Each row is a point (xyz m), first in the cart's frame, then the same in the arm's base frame.
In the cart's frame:
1: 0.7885 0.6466 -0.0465
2: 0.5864 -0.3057 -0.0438
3: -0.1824 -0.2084 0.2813
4: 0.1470 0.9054 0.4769
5: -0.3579 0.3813 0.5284
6: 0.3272 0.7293 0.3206
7: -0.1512 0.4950 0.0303
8: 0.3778 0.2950 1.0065
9: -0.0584 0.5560 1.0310
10: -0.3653 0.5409 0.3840
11: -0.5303 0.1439 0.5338
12: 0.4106 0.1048 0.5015
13: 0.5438 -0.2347 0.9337
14: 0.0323 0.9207 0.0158
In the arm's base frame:
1: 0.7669 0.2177 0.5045
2: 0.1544 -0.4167 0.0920
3: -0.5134 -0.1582 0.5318
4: 0.2660 0.4476 1.1743
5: -0.4244 0.2487 1.0476
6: 0.3605 0.3090 0.9298
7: -0.1414 0.4817 0.6361
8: 0.1412 -0.3708 1.3188
9: -0.1286 0.0085 1.5247
10: -0.3443 0.4421 0.9970
11: -0.6856 0.1423 0.9665
12: 0.1327 -0.2882 0.7846
13: 0.0541 -0.8114 0.9845
14: 0.2162 0.7304 0.7954

